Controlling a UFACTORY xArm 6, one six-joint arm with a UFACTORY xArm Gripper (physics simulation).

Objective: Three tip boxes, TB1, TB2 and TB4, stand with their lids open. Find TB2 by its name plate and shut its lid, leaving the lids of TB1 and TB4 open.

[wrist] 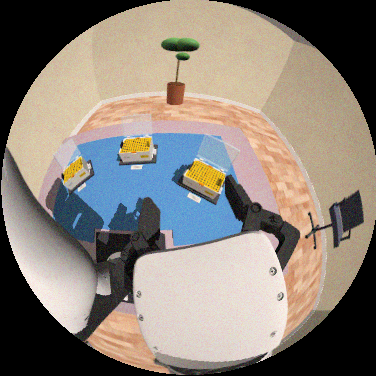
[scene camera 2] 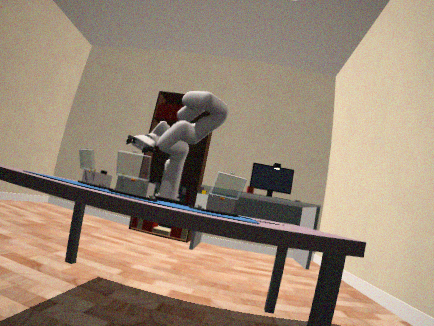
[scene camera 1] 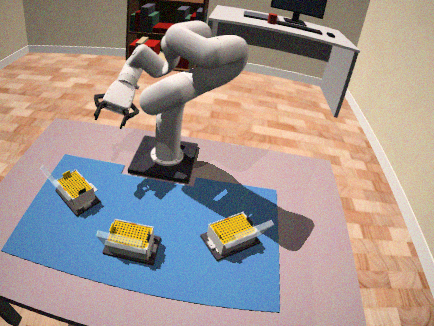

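Seen in the pictures: gripper, between the fingertips: (wrist: 188,194) (scene camera 2: 135,145) (scene camera 1: 108,122); arm's base, origin of its link: (scene camera 2: 167,198) (scene camera 1: 167,155).
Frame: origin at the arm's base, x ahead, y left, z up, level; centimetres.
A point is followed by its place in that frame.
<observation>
Three tip boxes with yellow racks stand apart on dark bases, clear lids open. The left box in scene camera 1 (scene camera 1: 75,185) {y -20.4, x 32.9, z 4.3 cm} (scene camera 2: 103,180) {y -15.5, x 34.6, z 1.8 cm} (wrist: 204,175) {y -20.7, x 32.2, z 4.2 cm} has its lid (scene camera 1: 49,175) {y -24.2, x 40.0, z 12.9 cm} (scene camera 2: 87,159) {y -21.8, x 40.6, z 8.8 cm} (wrist: 218,151) {y -24.3, x 39.3, z 9.0 cm} raised. The middle box (scene camera 1: 131,236) {y 6.6, x 43.0, z 4.1 cm} (scene camera 2: 132,187) (wrist: 136,150) {y 4.2, x 39.5, z 4.1 cm} has its lid (scene camera 2: 133,165) {y 7.7, x 50.1, z 8.9 cm} (wrist: 137,125) {y 6.9, x 49.7, z 8.2 cm} raised. The right box (scene camera 1: 232,230) {y 32.5, x 29.4, z 4.1 cm} (scene camera 2: 222,204) (wrist: 75,173) {y 29.8, x 26.9, z 4.2 cm} has its lid (scene camera 1: 264,227) {y 40.7, x 32.7, z 12.7 cm} (scene camera 2: 229,185) {y 37.9, x 34.3, z 9.1 cm} (wrist: 69,152) {y 36.5, x 34.7, z 7.8 cm} raised. Plates (wrist: 194,198) {y -18.8, x 26.0, z -1.3 cm} (wrist: 137,167) {y 4.0, x 35.7, z -1.3 cm} (wrist: 81,187) {y 27.6, x 23.7, z -1.4 cm} are too small to read. My gripper (scene camera 1: 109,122) {y -14.3, x 17.8, z 21.5 cm} (scene camera 2: 136,144) {y -14.3, x 17.8, z 21.5 cm} (wrist: 188,194) {y -14.3, x 17.8, z 21.5 cm} is open, empty, high above the table.
The boxes stand on a blue mat (scene camera 1: 185,270) {y 23.5, x 44.3, z -1.5 cm} (wrist: 172,150) {y -8.2, x 46.8, z -1.5 cm} on the pinkish table (scene camera 1: 320,200) {y 61.2, x -1.1, z -1.8 cm}. The arm's dark base plate (scene camera 1: 142,162) {y -6.9, x 7.8, z 0.1 cm} is at the mat's back edge. A desk (scene camera 1: 230,17) with a monitor (scene camera 1: 300,7) and a bookshelf stand behind. A potted plant (wrist: 175,93) stands beyond the table.
</observation>
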